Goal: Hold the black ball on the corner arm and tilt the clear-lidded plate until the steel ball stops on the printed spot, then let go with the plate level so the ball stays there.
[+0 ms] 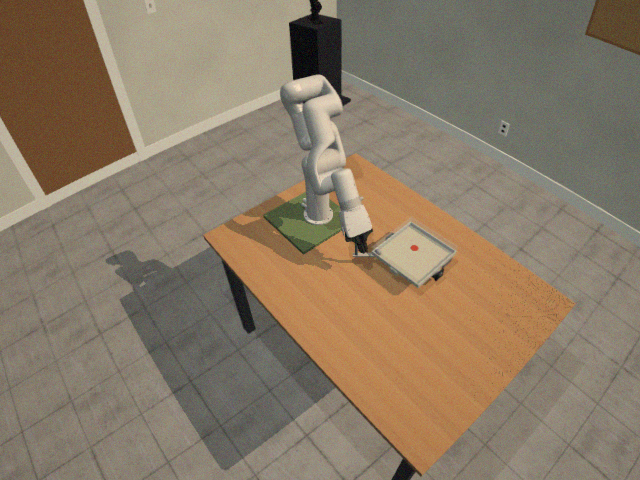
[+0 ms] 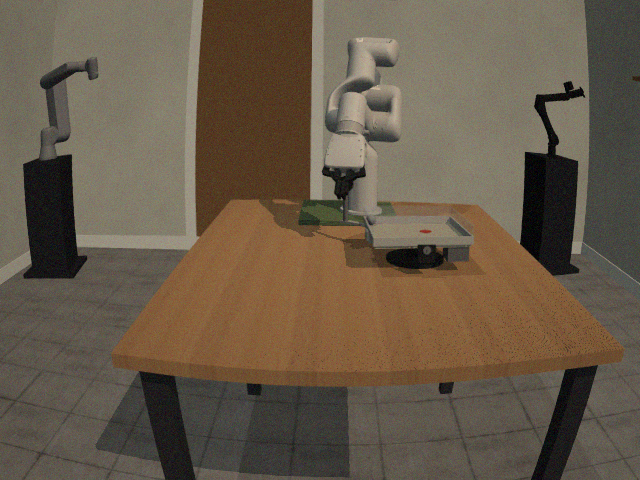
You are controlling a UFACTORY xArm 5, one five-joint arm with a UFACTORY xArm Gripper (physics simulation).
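The clear-lidded plate (image 1: 419, 282) (image 2: 418, 241) looks close to level on its stand, with the red printed spot (image 1: 414, 248) (image 2: 425, 231) near its middle. A small grey thing, seemingly the steel ball (image 1: 377, 252) (image 2: 371, 219), lies in the plate corner nearest the corner arm, away from the spot. The corner arm (image 1: 363, 255) (image 2: 345, 211) reaches out from that corner and has a thin upright post. My gripper (image 1: 363, 251) (image 2: 341, 196) is shut and empty, pointing down at the post's top. The black ball cannot be told apart from the black fingers.
The plate's stand has a black round base (image 2: 397, 257) on the wooden table (image 1: 361, 320) (image 2: 310, 310). A grey block (image 2: 456, 253) hangs under the plate's right side. The robot's base stands on a green mat (image 1: 302, 240) (image 2: 315, 213) behind the gripper.
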